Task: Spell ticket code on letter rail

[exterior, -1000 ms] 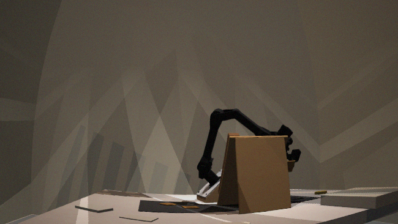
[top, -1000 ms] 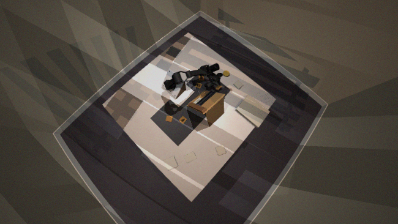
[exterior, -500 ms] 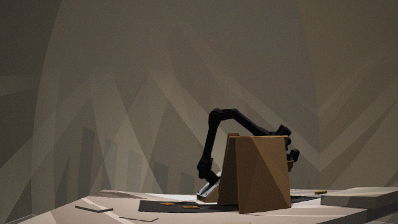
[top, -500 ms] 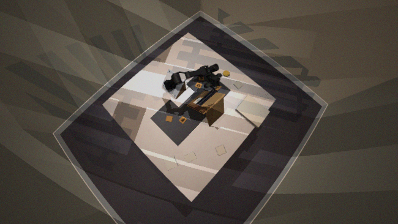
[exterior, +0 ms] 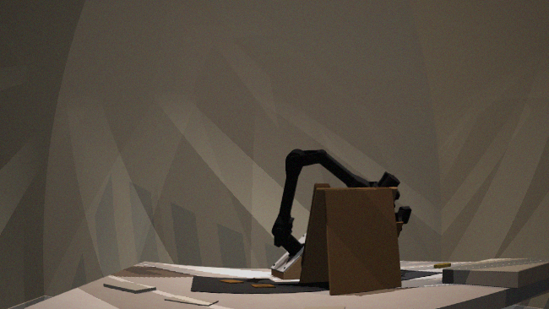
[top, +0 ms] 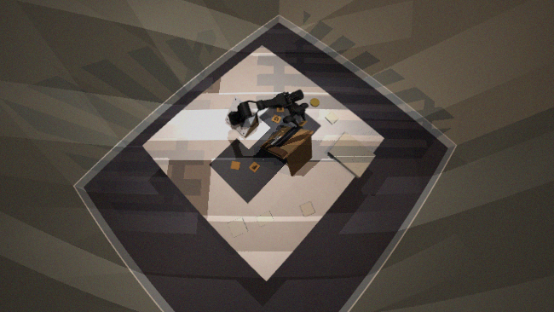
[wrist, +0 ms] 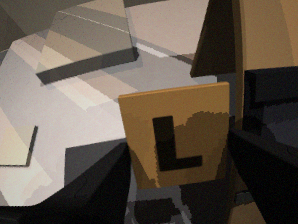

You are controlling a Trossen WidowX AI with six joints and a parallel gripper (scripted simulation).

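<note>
My gripper tip is 8 cm past the white ticket, 17 cm to the left of it and 8 cm above it. Round my gripper tip: yellow object (5 cm behind, 29 cm to the left, 15 cm below); then letter tile (right at my gripper tip); then dark mat (17 cm behind, 21 cm to the right, 16 cm below).
</note>
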